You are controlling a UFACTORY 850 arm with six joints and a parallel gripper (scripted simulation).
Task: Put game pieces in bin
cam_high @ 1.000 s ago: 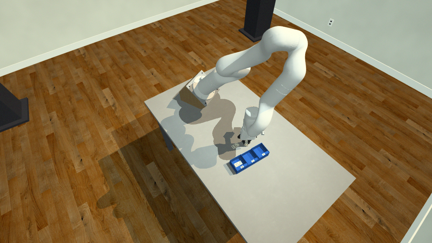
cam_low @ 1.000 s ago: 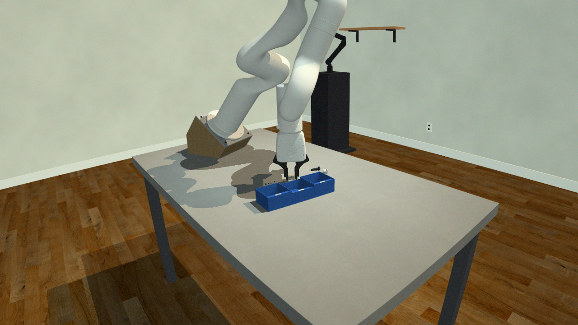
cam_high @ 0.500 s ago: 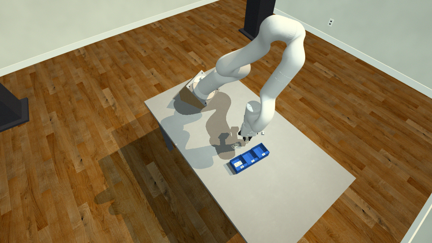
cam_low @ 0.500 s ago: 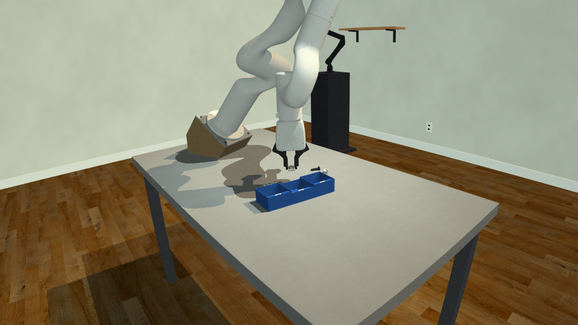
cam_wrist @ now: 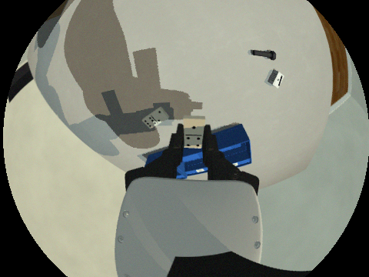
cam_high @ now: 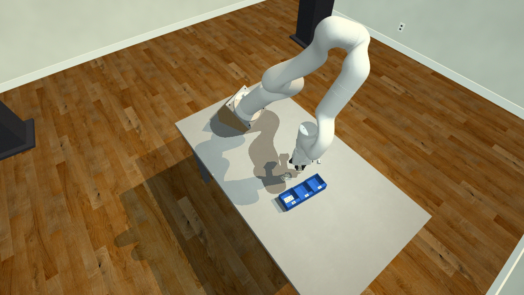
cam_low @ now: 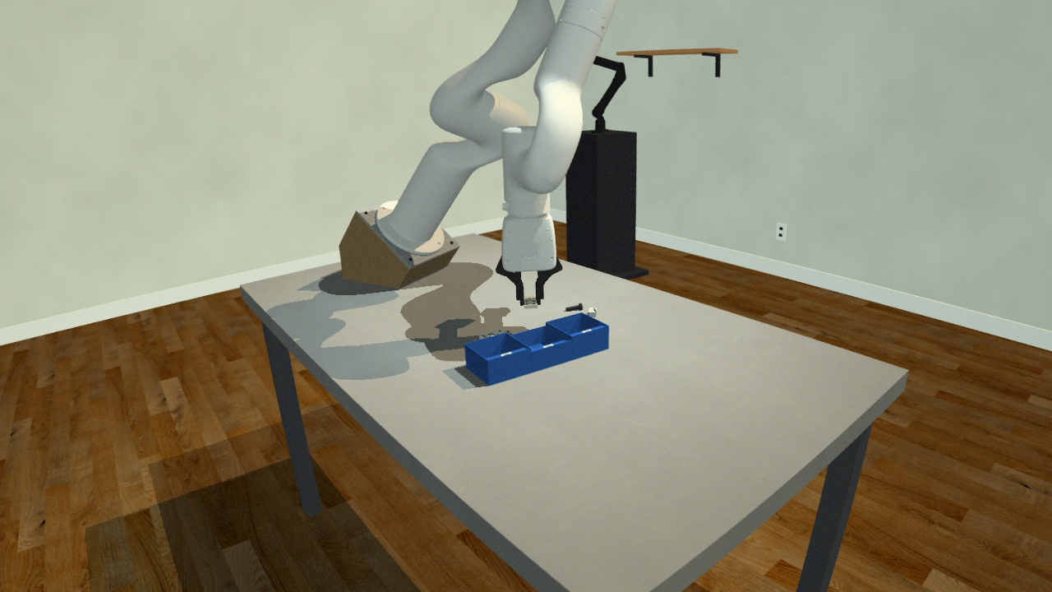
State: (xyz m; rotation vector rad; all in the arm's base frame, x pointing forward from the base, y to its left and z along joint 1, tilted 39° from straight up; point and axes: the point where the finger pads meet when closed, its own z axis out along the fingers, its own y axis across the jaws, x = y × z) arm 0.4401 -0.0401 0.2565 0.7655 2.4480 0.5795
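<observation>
The white domino is 14 cm to the right of my hand, 10 cm ahead of it and 7 cm below it. Also, from my hand: blue three-part bin 11 cm ahead, 6 cm below, 5 cm to the right; white part 16 cm to the left, 7 cm below; black bolt 15 cm to the left, 8 cm below, 4 cm behind.
</observation>
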